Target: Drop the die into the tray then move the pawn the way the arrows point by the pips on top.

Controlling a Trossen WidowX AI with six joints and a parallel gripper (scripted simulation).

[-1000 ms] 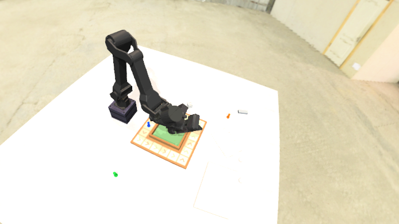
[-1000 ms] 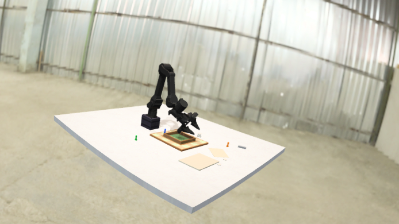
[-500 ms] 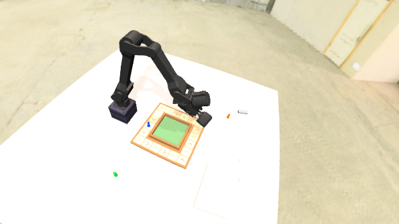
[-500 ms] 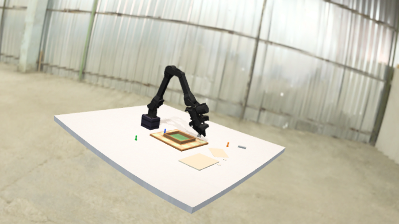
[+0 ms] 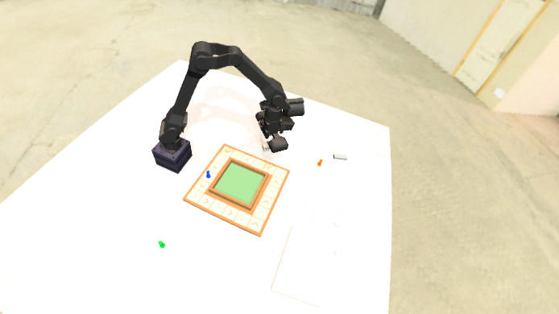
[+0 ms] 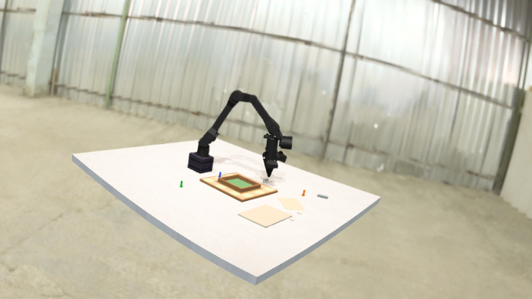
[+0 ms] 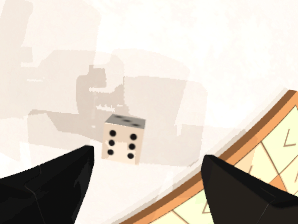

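Now: gripper tip 230 mm to the left of the blue pawn, 130 mm past it and 20 mm above it. The rest, counted from my gripper tip: dice tray (200 mm to the right, 40 mm below, 20 mm behind); then small grey block (280 mm ahead, 130 mm to the left, 40 mm below); then orange pawn (210 mm ahead, 50 mm to the left, 30 mm below).
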